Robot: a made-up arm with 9 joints.
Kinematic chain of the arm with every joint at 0, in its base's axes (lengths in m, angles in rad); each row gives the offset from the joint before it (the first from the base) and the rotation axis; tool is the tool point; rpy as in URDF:
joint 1: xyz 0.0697 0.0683 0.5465 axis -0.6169 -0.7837 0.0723
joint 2: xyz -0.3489 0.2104 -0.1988 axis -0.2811 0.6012 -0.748
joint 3: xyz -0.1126 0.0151 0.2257 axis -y
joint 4: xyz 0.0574 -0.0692 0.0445 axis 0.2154 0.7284 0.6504
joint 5: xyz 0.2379 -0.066 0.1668 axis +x
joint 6: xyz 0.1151 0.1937 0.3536 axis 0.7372 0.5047 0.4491
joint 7: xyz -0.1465 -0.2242 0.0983 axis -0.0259 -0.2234 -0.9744
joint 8: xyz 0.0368 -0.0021 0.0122 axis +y
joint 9: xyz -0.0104 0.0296 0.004 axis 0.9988 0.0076 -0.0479
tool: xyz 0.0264 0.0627 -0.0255 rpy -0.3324 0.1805 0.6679
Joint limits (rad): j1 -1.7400..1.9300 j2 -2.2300..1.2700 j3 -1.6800..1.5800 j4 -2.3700..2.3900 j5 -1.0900..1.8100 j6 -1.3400..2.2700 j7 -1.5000..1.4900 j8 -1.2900..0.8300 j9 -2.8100..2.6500
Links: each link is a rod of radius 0.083 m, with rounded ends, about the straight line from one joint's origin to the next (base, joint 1, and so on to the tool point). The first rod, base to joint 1, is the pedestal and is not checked.
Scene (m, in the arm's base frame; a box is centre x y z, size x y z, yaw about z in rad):
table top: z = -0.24
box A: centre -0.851 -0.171 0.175 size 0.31 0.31 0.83 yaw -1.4
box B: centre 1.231 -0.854 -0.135 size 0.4 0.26 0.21 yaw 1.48
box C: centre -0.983 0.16 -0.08 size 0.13 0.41 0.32 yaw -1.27
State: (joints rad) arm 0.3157 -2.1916 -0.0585 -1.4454 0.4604 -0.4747 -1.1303 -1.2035 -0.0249
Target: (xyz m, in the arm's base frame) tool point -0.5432 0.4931 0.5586
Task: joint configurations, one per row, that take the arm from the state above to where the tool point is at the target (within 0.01 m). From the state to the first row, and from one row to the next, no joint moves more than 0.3 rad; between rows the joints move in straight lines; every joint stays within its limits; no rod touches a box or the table.
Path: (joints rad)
1: 0.2100 -2.2044 -0.2585 -1.2954 0.4121 -0.3196 -0.9608 -1.2323 -0.1623
2: 0.1042 -2.2172 -0.4585 -1.1453 0.3638 -0.1645 -0.7914 -1.2612 -0.2997
3: -0.0015 -2.2300 -0.6585 -0.9953 0.3155 -0.0094 -0.6219 -1.2900 -0.4370
4: 0.1443 -1.9545 -0.8185 -0.9645 0.2115 -0.1643 -0.7079 -1.2646 -0.3633
5: 0.2900 -1.6790 -0.9785 -0.9338 0.1075 -0.3193 -0.7938 -1.2392 -0.2896
6: 0.4358 -1.4036 -1.1385 -0.9030 0.0034 -0.4742 -0.8798 -1.2138 -0.2159
7: 0.5815 -1.1281 -1.2985 -0.8722 -0.1006 -0.6291 -0.9658 -1.1885 -0.1422

